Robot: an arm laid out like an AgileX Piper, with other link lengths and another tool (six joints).
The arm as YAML. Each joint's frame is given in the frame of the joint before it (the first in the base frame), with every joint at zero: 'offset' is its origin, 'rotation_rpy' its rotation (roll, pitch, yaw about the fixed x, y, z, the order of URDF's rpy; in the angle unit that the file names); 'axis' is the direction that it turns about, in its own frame. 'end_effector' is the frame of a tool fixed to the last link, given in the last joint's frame.
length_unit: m
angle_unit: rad
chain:
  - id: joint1
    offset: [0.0, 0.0, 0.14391]
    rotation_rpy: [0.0, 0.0, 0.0]
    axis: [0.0, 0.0, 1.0]
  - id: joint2
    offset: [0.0, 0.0, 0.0]
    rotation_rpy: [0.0, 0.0, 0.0]
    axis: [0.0, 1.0, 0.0]
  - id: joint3
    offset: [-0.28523, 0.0, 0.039]
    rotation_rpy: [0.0, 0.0, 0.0]
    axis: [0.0, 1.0, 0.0]
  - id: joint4
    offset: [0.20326, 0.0, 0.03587]
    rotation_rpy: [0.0, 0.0, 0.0]
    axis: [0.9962, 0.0, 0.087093]
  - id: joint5
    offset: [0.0, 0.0, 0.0]
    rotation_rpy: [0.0, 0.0, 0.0]
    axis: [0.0, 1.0, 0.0]
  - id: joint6
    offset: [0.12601, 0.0, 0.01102]
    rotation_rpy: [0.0, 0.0, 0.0]
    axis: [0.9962, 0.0, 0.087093]
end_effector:
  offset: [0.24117, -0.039, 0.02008]
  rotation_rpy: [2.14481, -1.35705, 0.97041]
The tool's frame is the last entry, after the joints.
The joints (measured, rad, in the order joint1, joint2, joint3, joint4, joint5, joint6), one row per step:
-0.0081, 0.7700, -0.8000, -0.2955, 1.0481, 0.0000
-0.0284, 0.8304, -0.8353, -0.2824, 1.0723, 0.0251
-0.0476, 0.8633, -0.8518, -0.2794, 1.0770, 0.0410
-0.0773, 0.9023, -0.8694, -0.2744, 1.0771, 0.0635
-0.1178, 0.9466, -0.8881, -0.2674, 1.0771, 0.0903
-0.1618, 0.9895, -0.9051, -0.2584, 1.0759, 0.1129
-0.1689, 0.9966, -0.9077, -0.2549, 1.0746, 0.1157
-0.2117, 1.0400, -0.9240, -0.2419, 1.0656, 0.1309
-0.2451, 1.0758, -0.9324, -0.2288, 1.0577, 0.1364
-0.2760, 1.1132, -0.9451, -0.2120, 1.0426, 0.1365
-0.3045, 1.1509, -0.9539, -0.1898, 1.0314, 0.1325
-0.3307, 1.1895, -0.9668, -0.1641, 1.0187, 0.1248
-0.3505, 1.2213, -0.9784, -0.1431, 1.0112, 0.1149
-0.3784, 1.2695, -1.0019, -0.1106, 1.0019, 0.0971
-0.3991, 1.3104, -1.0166, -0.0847, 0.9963, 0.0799
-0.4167, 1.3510, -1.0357, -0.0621, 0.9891, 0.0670
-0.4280, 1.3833, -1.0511, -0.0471, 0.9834, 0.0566
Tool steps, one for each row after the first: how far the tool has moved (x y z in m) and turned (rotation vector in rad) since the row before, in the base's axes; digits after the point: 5 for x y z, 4 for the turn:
-0.00258, -0.00227, -0.00720, 0.0289, 0.0415, -0.0454
-0.00078, -0.00398, -0.00296, 0.0124, 0.0166, -0.0330
-0.00085, -0.00575, -0.00369, 0.0178, 0.0150, -0.0477
-0.00246, -0.00772, -0.00512, 0.0224, 0.0172, -0.0624
-0.00313, -0.00788, -0.00564, 0.0226, 0.0166, -0.0626
-0.00008, -0.00066, -0.00108, 0.0052, 0.0018, -0.0091
-0.00043, -0.00663, -0.00541, 0.0226, 0.0110, -0.0538
-0.00116, -0.00422, -0.00662, 0.0195, 0.0146, -0.0369
0.00318, -0.00344, -0.00490, 0.0190, 0.0052, -0.0288
0.00155, -0.00106, -0.00765, 0.0251, 0.0119, -0.0248
0.00406, -0.00030, -0.00663, 0.0260, 0.0066, -0.0202
0.00309, -0.00002, -0.00556, 0.0207, 0.0076, -0.0127
0.00649, -0.00028, -0.00686, 0.0299, 0.0072, -0.0159
0.00346, 0.00061, -0.00793, 0.0261, 0.0131, -0.0092
0.00551, -0.00053, -0.00619, 0.0222, 0.0069, -0.0099
0.00455, -0.00077, -0.00488, 0.0149, 0.0061, -0.0047

